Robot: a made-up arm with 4 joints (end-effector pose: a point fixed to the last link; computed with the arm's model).
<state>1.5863 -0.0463 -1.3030 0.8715</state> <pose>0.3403 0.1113 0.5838 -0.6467 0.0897 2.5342</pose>
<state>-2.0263 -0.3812 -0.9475 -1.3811</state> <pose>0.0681 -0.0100 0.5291 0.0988 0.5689 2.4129</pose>
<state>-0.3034 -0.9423 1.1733 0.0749</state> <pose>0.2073 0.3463 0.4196 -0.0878 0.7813 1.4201</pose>
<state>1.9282 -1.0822 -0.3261 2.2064</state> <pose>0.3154 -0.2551 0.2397 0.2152 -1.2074 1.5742</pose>
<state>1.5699 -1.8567 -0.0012 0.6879</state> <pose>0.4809 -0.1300 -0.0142 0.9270 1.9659 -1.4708</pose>
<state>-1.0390 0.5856 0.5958 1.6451</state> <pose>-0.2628 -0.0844 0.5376 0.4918 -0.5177 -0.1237</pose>
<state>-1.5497 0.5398 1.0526 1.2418</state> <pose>-0.1384 -0.3256 0.4862 0.4318 -0.7847 1.1078</pose>
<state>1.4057 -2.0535 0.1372 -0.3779</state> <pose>0.4719 -0.0550 -0.0529 1.6763 1.2308 -0.5036</pose>
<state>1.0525 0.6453 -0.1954 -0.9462</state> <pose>0.1886 0.4884 0.5459 -0.4599 -0.4558 -0.2484</pose>
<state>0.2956 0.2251 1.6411 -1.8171</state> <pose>0.0277 0.4032 0.5501 -0.8668 0.8086 2.7921</pose>
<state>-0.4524 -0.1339 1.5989 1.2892</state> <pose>-0.1209 0.2299 0.5191 -0.3407 -0.3839 0.6795</pose>
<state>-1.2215 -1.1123 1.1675 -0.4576</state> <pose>0.0004 0.2806 0.3582 -0.2579 1.2329 2.7062</pose>
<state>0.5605 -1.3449 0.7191 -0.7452</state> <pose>0.5101 0.1601 0.2431 0.9185 0.8831 0.9043</pose>
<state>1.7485 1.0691 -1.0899 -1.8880</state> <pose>0.4058 0.5255 0.4063 -1.0883 -0.6714 -0.5319</pose>
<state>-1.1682 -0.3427 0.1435 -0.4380</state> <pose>-0.0313 0.1413 0.5475 -0.1736 0.3404 1.7287</pose>
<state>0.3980 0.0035 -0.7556 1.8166</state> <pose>0.2245 0.2244 0.5919 0.3003 0.3315 -2.8760</pose>
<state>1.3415 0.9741 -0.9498 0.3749</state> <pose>0.2730 0.5596 0.4978 0.3595 -1.3628 -2.0798</pose>
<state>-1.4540 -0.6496 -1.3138 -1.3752</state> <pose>0.0762 0.1325 0.4696 0.1062 0.6365 1.4091</pose>
